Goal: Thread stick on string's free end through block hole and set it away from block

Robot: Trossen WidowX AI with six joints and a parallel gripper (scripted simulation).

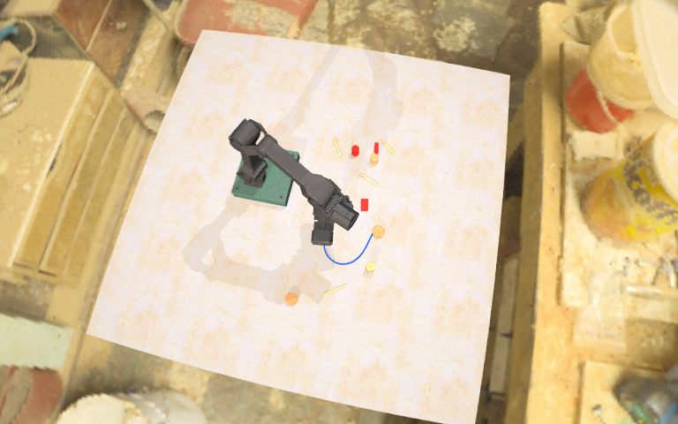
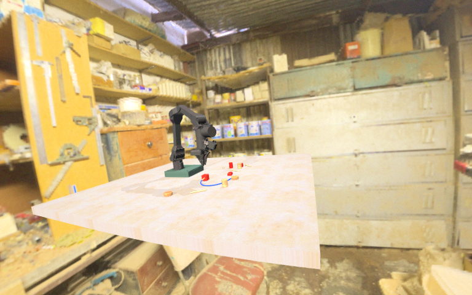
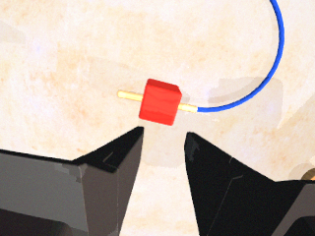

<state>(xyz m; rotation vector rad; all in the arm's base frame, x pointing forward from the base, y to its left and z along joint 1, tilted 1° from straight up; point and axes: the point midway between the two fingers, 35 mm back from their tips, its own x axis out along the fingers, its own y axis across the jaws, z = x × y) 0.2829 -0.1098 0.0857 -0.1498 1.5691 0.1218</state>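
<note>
My gripper tip is now 7 cm above the red block. Also, from my gripper tip: red piece 10 cm ahead, 12 cm to the left, 8 cm below; round wooden button 17 cm ahead, 4 cm to the left, 8 cm below; thin wooden stick 1 cm to the right, 7 cm below.
</note>
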